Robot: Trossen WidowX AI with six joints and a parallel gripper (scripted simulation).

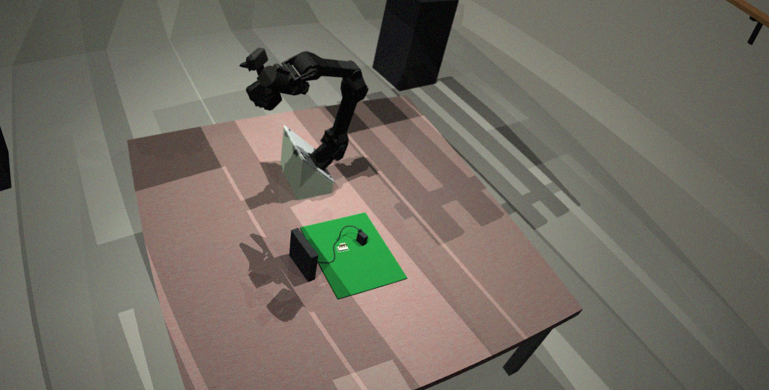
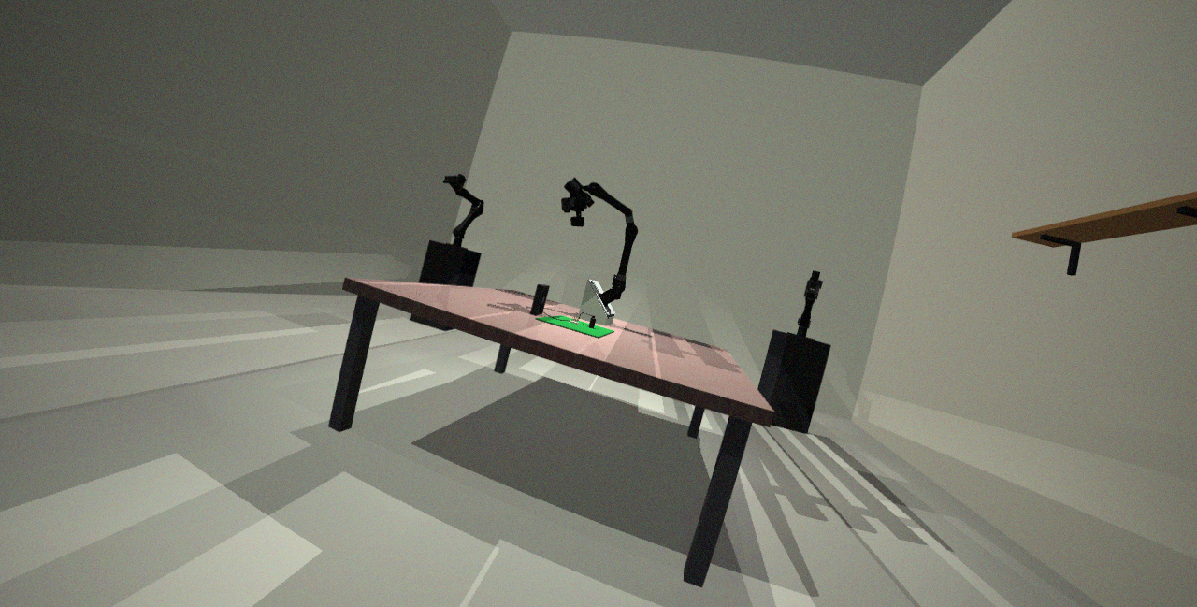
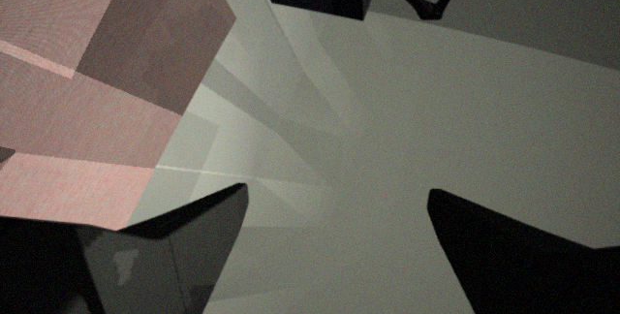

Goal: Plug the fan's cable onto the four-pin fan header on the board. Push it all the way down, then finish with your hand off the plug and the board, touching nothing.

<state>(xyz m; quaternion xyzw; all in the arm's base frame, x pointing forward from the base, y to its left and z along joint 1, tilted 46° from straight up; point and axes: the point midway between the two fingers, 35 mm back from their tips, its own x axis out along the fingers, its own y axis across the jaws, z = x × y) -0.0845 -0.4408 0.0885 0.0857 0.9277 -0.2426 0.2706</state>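
My gripper tip is 460 mm above the dark fan plug, 370 mm short of it and 270 mm to the right of it. The rest, counted from my gripper tip: black fan (420 mm below, 370 mm ahead, 50 mm to the left); then green board (490 mm below, 390 mm ahead, 220 mm to the left); then white four-pin header (480 mm below, 370 mm ahead, 200 mm to the left).
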